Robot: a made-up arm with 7 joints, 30 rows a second.
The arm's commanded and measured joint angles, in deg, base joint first. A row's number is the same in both.
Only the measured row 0 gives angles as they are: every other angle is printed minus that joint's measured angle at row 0.
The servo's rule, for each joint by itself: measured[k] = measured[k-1] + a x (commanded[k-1-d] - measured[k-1]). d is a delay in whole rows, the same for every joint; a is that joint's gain. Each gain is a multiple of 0.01, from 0.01 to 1. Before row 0 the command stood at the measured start. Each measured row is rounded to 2 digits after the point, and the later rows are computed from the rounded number. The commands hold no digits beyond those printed.
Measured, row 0:
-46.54, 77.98, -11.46, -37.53, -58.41, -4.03, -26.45
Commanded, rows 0 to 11:
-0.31, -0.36, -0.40, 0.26, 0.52, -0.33, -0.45
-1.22, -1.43, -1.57, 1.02, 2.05, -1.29, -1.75
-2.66, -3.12, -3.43, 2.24, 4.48, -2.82, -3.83
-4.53, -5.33, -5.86, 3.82, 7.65, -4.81, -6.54
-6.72, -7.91, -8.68, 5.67, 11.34, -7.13, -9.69
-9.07, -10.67, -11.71, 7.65, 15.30, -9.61, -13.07
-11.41, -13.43, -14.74, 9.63, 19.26, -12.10, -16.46
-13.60, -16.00, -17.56, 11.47, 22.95, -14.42, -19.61
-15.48, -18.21, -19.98, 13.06, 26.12, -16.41, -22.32
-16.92, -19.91, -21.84, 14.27, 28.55, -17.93, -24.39
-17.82, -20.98, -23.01, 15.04, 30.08, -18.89, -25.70
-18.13, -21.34, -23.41, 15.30, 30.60, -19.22, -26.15
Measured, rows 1 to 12:
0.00, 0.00, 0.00, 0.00, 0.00, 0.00, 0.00
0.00, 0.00, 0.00, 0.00, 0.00, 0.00, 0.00
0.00, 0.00, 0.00, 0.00, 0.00, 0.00, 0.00
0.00, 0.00, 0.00, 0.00, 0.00, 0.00, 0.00
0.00, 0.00, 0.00, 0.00, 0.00, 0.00, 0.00
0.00, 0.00, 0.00, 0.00, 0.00, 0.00, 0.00
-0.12, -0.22, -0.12, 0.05, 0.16, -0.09, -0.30
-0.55, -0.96, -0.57, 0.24, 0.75, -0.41, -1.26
-1.37, -2.28, -1.46, 0.64, 1.91, -1.06, -2.96
-2.60, -4.14, -2.82, 1.28, 3.69, -2.07, -5.32
-4.21, -6.44, -4.64, 2.16, 6.06, -3.44, -8.20
-6.11, -9.02, -6.83, 3.26, 8.92, -5.11, -11.41
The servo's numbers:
d 6
a 0.39 0.61 0.31 0.20 0.31 0.27 0.66

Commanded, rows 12 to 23:
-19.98, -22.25, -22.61, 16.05, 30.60, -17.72, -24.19
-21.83, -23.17, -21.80, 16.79, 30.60, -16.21, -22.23
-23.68, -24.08, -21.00, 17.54, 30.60, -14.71, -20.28
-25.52, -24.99, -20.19, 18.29, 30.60, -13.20, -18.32
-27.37, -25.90, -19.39, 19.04, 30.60, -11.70, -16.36
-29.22, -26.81, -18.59, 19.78, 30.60, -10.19, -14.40
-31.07, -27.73, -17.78, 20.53, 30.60, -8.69, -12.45
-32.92, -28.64, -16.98, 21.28, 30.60, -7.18, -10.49
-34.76, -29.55, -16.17, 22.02, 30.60, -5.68, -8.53
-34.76, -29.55, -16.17, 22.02, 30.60, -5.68, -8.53
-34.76, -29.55, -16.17, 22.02, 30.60, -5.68, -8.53
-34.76, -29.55, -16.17, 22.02, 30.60, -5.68, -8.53
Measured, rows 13 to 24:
-8.18, -11.71, -9.28, 4.53, 12.13, -7.00, -14.74
-10.29, -14.33, -11.85, 5.92, 15.48, -9.00, -17.95
-12.31, -16.70, -14.37, 7.35, 18.78, -11.00, -20.83
-14.11, -18.66, -16.69, 8.73, 21.81, -12.87, -23.18
-15.56, -20.08, -18.65, 9.99, 24.37, -14.50, -24.84
-16.56, -20.85, -20.13, 11.05, 26.30, -15.77, -25.70
-17.89, -21.70, -20.90, 12.05, 27.63, -16.30, -24.70
-19.43, -22.60, -21.18, 13.00, 28.55, -16.28, -23.07
-21.09, -23.50, -21.12, 13.91, 29.19, -15.86, -21.23
-22.82, -24.41, -20.83, 14.79, 29.63, -15.14, -19.31
-24.59, -25.32, -20.38, 15.64, 29.93, -14.21, -17.36
-26.40, -26.23, -19.83, 16.47, 30.14, -13.12, -15.41

